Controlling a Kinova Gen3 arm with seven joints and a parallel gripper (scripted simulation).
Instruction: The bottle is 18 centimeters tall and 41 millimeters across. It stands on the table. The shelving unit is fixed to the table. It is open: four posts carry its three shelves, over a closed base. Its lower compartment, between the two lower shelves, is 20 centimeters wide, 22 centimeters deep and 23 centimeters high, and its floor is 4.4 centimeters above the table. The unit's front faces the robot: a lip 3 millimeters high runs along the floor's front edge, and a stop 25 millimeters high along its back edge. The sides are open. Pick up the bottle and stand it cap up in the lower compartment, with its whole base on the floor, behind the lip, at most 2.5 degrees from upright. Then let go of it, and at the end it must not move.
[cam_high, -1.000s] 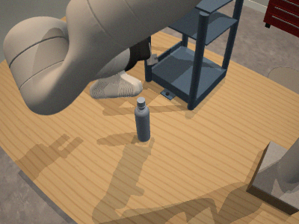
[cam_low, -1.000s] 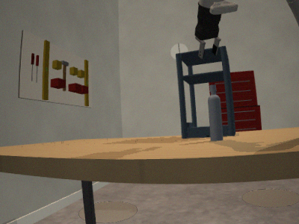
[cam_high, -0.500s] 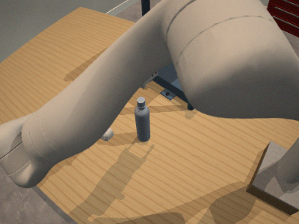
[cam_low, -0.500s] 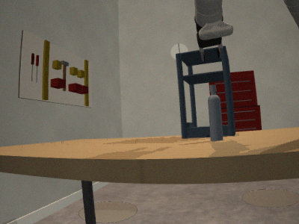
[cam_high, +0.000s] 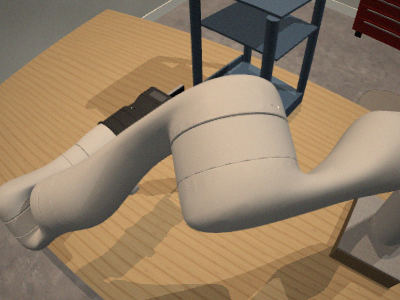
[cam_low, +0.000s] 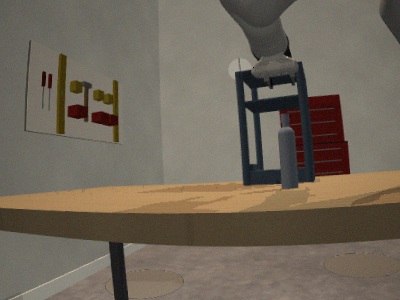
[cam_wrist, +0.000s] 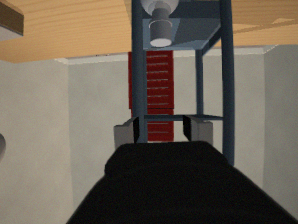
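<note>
My gripper is now 15 cm above the grey bottle. Also, from my hand: shelving unit 31 cm to the right, 8 cm below, 3 cm behind.
</note>
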